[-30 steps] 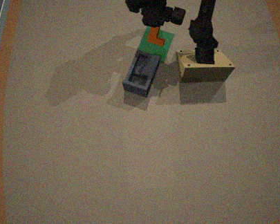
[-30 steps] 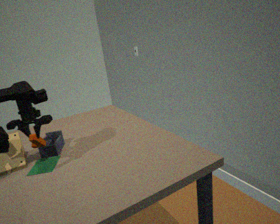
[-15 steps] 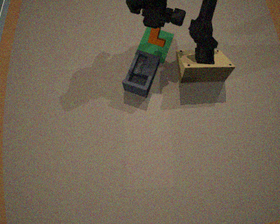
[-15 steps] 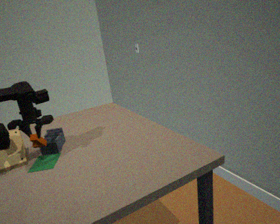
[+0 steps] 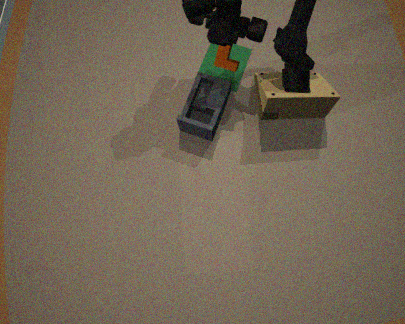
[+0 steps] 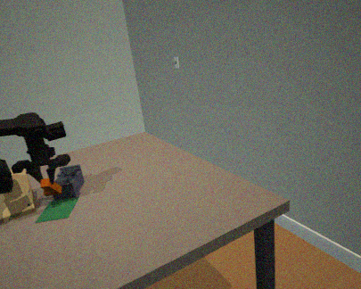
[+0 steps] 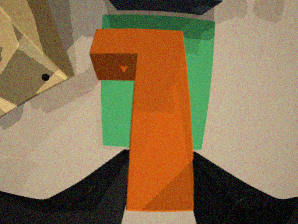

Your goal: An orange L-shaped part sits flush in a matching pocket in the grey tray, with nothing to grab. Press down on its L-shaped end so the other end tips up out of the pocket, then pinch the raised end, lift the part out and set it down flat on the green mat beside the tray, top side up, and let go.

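My gripper tip is 1 cm short of the green mat, 2 cm to the right of it and 13 cm above it. The rest, counted from my gripper tip: orange l-shaped part (1 cm behind, 3 cm to the left, 3 cm below).
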